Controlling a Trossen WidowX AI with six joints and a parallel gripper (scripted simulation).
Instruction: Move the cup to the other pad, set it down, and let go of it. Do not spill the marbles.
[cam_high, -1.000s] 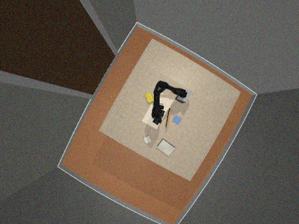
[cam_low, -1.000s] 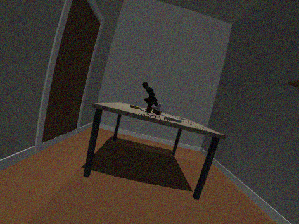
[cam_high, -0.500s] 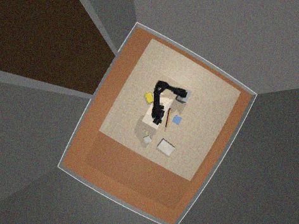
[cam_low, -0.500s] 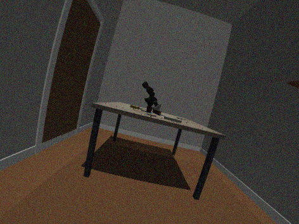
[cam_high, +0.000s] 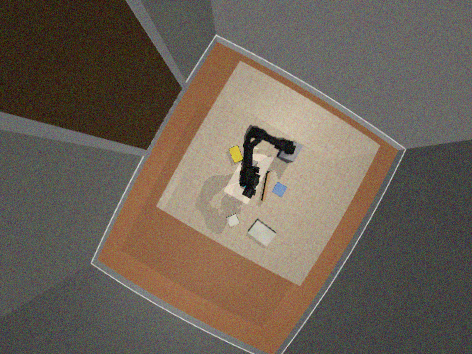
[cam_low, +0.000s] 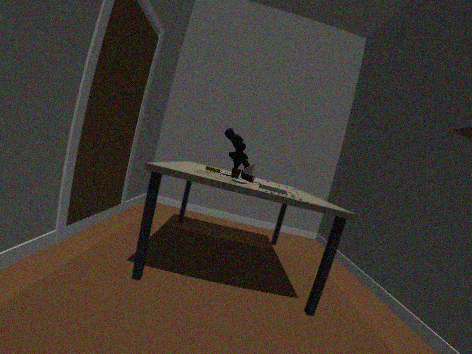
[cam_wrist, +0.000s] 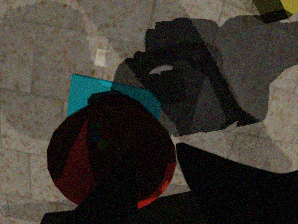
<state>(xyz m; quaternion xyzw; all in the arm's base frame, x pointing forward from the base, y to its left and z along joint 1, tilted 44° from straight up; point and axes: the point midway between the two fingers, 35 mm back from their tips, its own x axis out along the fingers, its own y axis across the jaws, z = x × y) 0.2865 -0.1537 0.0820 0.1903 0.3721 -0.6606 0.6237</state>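
Right now my gripper tip is 20 mm short of the red cup and 30 mm above it. From my gripper tip the other things lie so: yellow marble: 40 mm ahead, 20 mm to the left, 50 mm below; then teal pad: 30 mm ahead, 10 mm to the left, 80 mm below; then wooden bar: 10 mm ahead, 120 mm to the left, 50 mm below.
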